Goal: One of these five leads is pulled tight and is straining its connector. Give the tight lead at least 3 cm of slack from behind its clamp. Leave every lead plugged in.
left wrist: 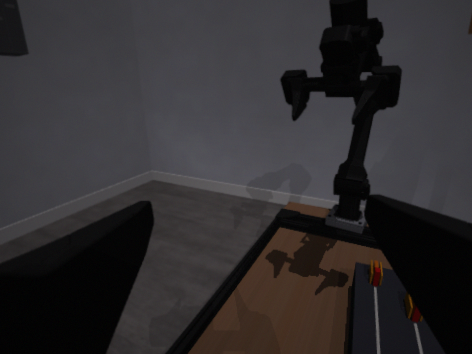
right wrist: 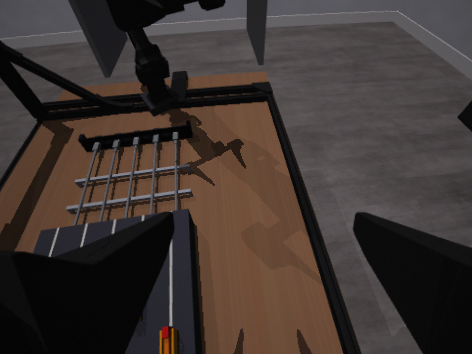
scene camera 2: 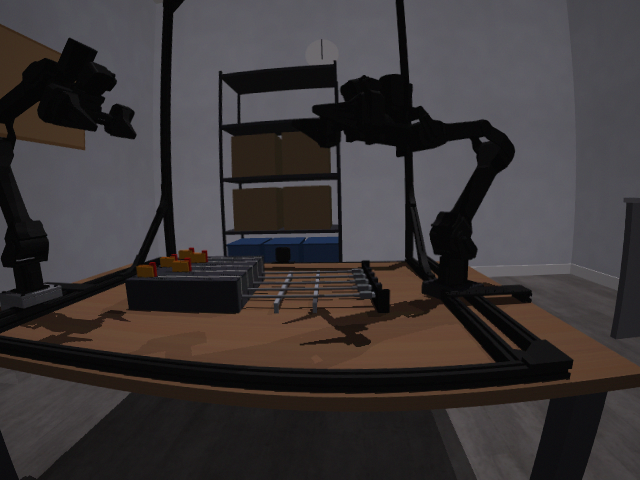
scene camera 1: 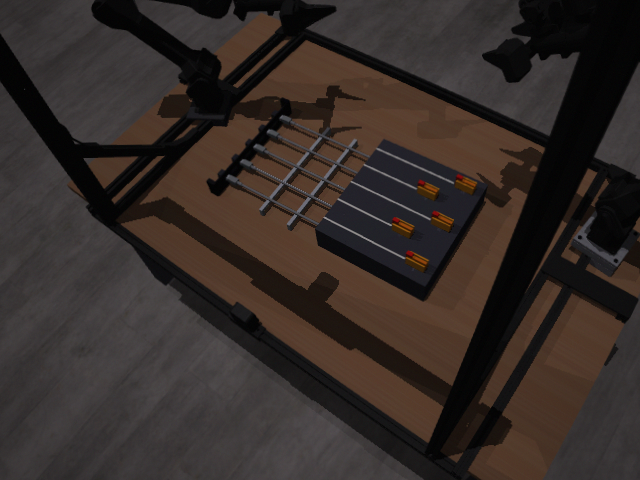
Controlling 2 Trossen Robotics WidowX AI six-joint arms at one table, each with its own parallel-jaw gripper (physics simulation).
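Pixels of known places: left gripper, fingertip midpoint: (left wrist: 259, 208) (right wrist: 195, 4) (scene camera 2: 301, 116); right gripper, fingertip midpoint: (left wrist: 321, 120) (right wrist: 263, 221) (scene camera 2: 116, 133) (scene camera 1: 497, 43); left arm's base at its link origin: (right wrist: 159, 95) (scene camera 2: 453, 282) (scene camera 1: 209, 103); right arm's base at its link origin: (left wrist: 347, 214) (scene camera 2: 30, 289) (scene camera 1: 607, 235).
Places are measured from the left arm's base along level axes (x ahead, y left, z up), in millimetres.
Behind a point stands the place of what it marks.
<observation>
Five thin leads run side by side from grey plugs at a black bar (scene camera 1: 238, 159) @[x 121, y -181, z 11 mm] (scene camera 2: 382, 300) @[x 202, y 8, z -2 mm] (right wrist: 127, 135) @[x 137, y -147, z 11 mm], over two grey rails (scene camera 1: 264, 208) @[x 203, y -297, z -8 mm] (right wrist: 75, 209) @[x 276, y -321, z -10 mm], onto a dark block (scene camera 1: 379, 267) @[x 468, y -433, z 20 mm] (scene camera 2: 183, 295) @[x 553, y -169, z 8 mm] (left wrist: 365, 310). There each meets an orange-and-red clamp, such as the front clamp (scene camera 1: 416, 261) @[x 538, y -434, z 58 mm] and the back clamp (scene camera 1: 466, 184) @[x 629, y -245, z 59 mm] (left wrist: 376, 273) @[x 610, y -230, z 66 mm] (right wrist: 168, 341) @[x 625, y -236, z 63 mm]. I cannot tell which lead is tight. My left gripper (scene camera 2: 306, 116) @[x 350, y 0, z 325 mm] (left wrist: 259, 208) @[x 350, y 0, z 325 mm] is open and empty, high above the table. My right gripper (scene camera 1: 499, 41) @[x 652, y -125, z 322 mm] (scene camera 2: 114, 132) @[x 652, y -125, z 322 mm] (right wrist: 263, 221) @[x 652, y -125, z 322 mm] is open and empty, high beyond the block's back edge in scene camera 1.
A black frame surrounds the wooden table (scene camera 1: 289, 258) @[x 276, y -406, z -27 mm], with an upright post (scene camera 1: 537, 206) @[x 588, y -768, z 739 mm] at the right in scene camera 1. A shelf unit (scene camera 2: 338, 206) with boxes stands behind the table in scene camera 2. Arm shadows fall on the table.
</observation>
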